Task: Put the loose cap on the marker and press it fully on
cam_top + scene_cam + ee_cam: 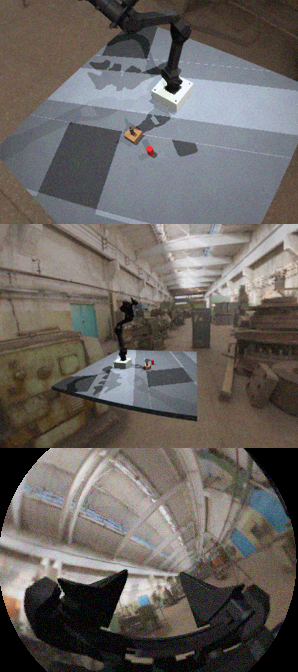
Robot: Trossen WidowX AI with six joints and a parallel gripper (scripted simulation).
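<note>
Now: gripper tip 80 mm short of the red cap, 290 mm to the right of it and 730 mm above it.
</note>
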